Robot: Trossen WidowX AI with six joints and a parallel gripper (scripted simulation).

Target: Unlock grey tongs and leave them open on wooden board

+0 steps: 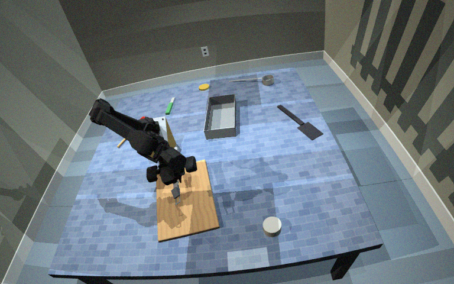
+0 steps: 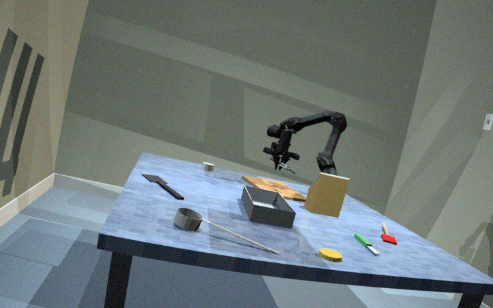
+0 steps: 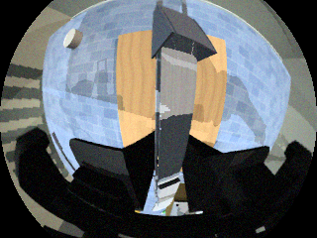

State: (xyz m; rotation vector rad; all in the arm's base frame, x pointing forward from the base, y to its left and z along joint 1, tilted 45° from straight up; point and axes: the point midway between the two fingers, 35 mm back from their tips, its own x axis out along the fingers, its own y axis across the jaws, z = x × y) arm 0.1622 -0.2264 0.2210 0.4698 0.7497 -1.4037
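Right now the wooden board is 10 mm behind my gripper tip and 100 mm below it. Round my gripper tip: white puck: 340 mm ahead, 180 mm to the right, 90 mm below; black spatula: 550 mm ahead, 390 mm to the left, 100 mm below; grey roasting tin: 150 mm ahead, 500 mm to the left, 80 mm below.
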